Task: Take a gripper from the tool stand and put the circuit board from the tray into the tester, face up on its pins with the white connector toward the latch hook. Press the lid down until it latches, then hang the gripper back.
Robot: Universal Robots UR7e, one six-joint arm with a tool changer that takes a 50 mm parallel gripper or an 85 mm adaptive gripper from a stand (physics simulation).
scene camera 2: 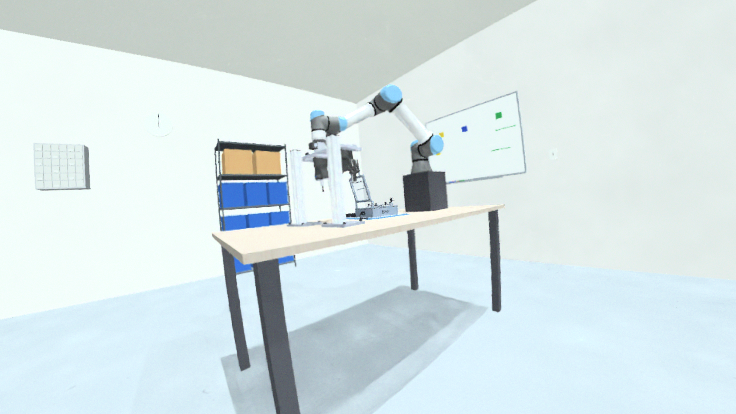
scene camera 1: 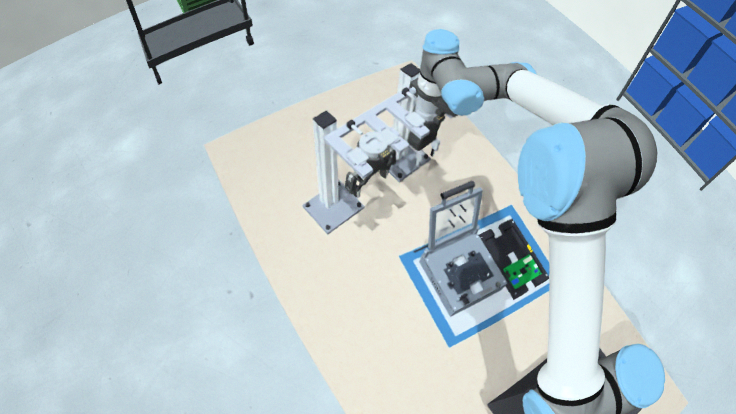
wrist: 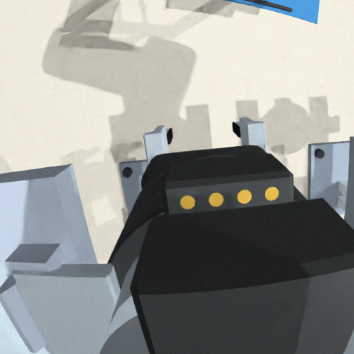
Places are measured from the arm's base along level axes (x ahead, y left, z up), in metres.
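Where they show: arm's base at its link origin: (scene camera 2: 421, 173).
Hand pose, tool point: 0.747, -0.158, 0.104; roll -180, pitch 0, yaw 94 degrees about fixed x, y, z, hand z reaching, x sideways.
Each offset is from my tool point to the centre of the thing, as dx, dy, dz. "spot": to the spot under its first point. Level surfaces: height alone.
The tool stand (scene camera 1: 325, 164) (scene camera 2: 336, 185) holds two grippers. The arm's end sits low over the parallel gripper (scene camera 1: 433, 148) (scene camera 2: 322, 188) (wrist: 203, 132) in the far bay; its two pale fingers are apart with nothing between them. One row of gold contacts shows beside the arm's black block in the wrist view; whether the coupling is locked cannot be told. The adaptive gripper (scene camera 1: 353, 184) hangs in the other bay. The circuit board @(-0.423, -0.070, -0.346) (scene camera 1: 523, 272) lies face up in the black tray @(spot: -0.317, -0.079, -0.351) (scene camera 1: 500, 244). The tester @(spot: -0.280, +0.152, -0.309) (scene camera 1: 438, 275) (scene camera 2: 383, 211) has its lid (scene camera 1: 432, 229) upright and its nest empty.
A blue-bordered mat @(dz -0.367) (scene camera 1: 476, 329) (wrist: 305, 11) lies under the tester and tray. The stand's posts and fork plates rise close to the arm's end. A wire shelf with blue bins (scene camera 1: 681, 43) (scene camera 2: 244, 194) and a dark cart (scene camera 1: 198, 31) stand off the table.
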